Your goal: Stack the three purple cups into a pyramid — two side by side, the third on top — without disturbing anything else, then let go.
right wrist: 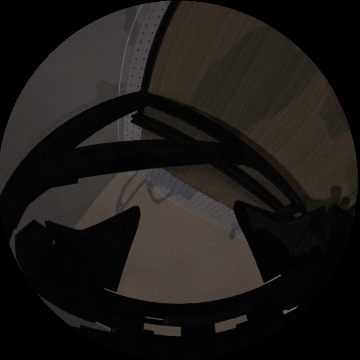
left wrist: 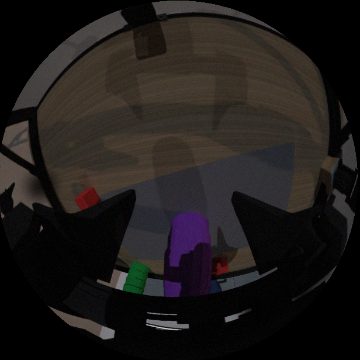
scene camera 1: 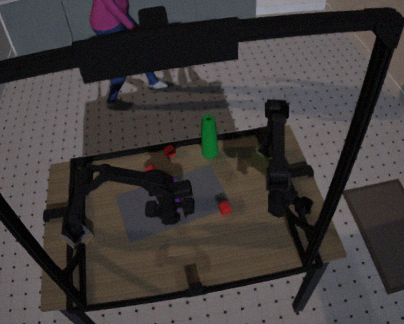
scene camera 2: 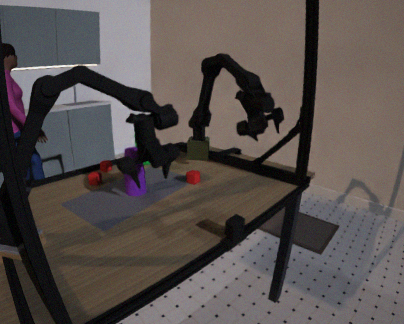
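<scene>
Purple cups stand as a tall purple shape on the grey mat. They overlap one another and the left arm covers parts of them, so I cannot tell their number or exact layout. My left gripper is open and empty, pointing down close by the cups; they show between its spread fingers in the left wrist view, with no contact visible. My right gripper is open and empty, raised high at the right side, away from the cups.
A green tower stands at the table's back. Two red cubes lie behind the mat; another red cube lies at its right edge. An olive box is by the right arm's base. Black frame posts surround the table.
</scene>
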